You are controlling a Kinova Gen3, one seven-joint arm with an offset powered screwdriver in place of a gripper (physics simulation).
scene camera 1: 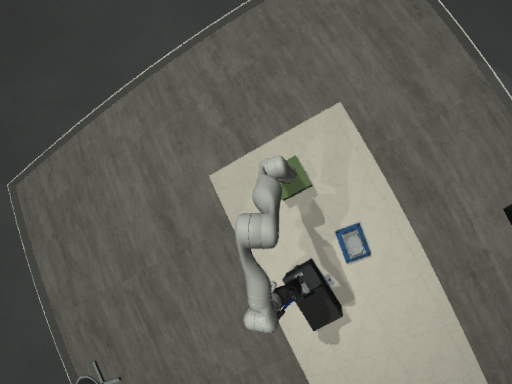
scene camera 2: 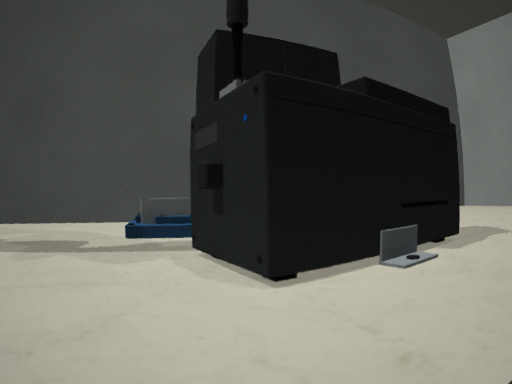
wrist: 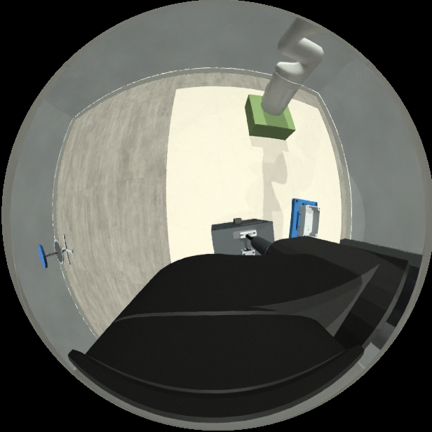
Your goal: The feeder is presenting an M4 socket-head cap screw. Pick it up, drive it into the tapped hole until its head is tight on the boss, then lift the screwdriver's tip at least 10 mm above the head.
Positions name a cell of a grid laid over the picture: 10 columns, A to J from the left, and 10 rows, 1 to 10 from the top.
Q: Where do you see a blue fixture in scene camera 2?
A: At C7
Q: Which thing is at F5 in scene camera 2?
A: A black screw feeder.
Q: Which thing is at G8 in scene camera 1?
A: A black screw feeder.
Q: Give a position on a black screw feeder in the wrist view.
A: F6
